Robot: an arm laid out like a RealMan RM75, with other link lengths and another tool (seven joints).
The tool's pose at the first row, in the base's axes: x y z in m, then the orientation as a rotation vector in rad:
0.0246, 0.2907, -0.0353, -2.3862, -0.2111, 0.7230
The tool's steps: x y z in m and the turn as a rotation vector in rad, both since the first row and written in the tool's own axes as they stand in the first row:
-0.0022, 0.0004, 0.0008, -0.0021, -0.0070, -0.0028
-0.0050, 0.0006, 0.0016, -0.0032, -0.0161, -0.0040
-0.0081, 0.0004, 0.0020, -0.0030, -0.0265, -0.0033
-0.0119, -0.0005, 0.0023, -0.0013, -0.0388, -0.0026
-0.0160, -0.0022, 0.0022, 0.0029, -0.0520, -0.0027
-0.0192, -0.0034, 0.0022, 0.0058, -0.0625, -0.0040
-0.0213, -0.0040, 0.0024, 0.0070, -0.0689, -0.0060
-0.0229, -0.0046, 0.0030, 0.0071, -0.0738, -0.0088
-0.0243, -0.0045, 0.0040, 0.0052, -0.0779, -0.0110
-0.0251, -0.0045, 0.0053, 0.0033, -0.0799, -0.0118
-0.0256, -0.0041, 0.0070, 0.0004, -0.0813, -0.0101
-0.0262, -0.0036, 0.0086, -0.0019, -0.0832, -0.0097
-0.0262, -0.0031, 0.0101, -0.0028, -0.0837, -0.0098
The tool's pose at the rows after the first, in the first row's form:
0.0223, 0.2901, -0.0351, -2.3852, -0.2182, 0.7303
0.0195, 0.2895, -0.0345, -2.3830, -0.2239, 0.7408
0.0167, 0.2889, -0.0332, -2.3796, -0.2273, 0.7536
0.0134, 0.2885, -0.0312, -2.3741, -0.2309, 0.7686
0.0101, 0.2885, -0.0282, -2.3657, -0.2348, 0.7842
0.0074, 0.2884, -0.0261, -2.3590, -0.2395, 0.7960
0.0056, 0.2884, -0.0249, -2.3551, -0.2440, 0.8026
0.0039, 0.2886, -0.0242, -2.3526, -0.2493, 0.8071
0.0022, 0.2886, -0.0243, -2.3523, -0.2544, 0.8112
0.0008, 0.2891, -0.0248, -2.3532, -0.2569, 0.8133
-0.0005, 0.2895, -0.0259, -2.3559, -0.2567, 0.8160
-0.0019, 0.2897, -0.0270, -2.3574, -0.2580, 0.8187
-0.0028, 0.2901, -0.0283, -2.3581, -0.2587, 0.8193

